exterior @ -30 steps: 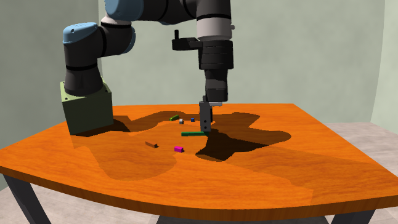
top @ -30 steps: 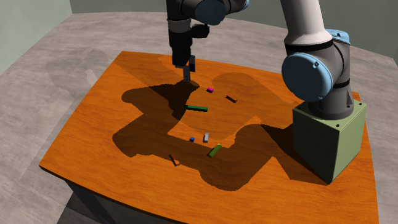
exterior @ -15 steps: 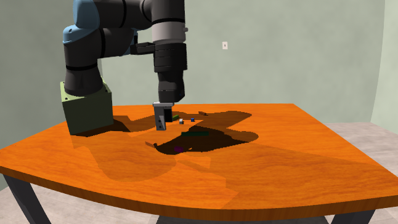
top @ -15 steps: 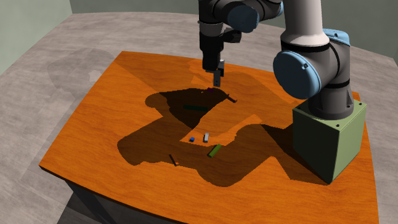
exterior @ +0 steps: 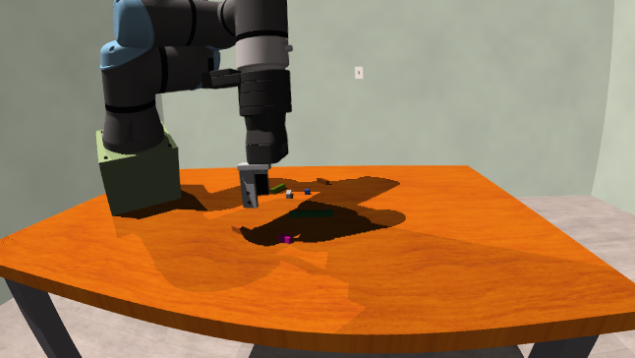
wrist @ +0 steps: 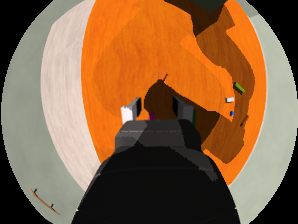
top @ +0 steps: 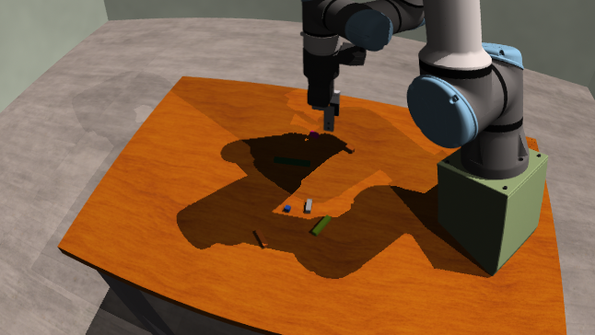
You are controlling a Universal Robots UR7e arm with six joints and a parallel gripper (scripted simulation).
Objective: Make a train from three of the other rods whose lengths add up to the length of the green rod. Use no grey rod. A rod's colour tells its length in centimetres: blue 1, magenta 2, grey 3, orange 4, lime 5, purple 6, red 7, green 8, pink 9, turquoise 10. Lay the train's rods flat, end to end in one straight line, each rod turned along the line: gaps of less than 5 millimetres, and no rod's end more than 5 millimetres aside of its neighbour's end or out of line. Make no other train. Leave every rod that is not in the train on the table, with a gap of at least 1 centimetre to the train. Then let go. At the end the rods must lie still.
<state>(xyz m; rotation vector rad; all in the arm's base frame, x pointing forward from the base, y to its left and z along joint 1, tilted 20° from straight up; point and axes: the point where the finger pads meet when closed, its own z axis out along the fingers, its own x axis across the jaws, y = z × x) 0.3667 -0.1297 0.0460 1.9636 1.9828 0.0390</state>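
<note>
The blue rod is 220 mm to the left of my hand, 70 mm below it and 40 mm ahead of it. Also, from my hand: magenta rod (70 mm below, 40 mm ahead, 10 mm to the right); green rod (90 mm to the left, 70 mm below, 70 mm ahead); grey rod (200 mm to the left, 70 mm below).
</note>
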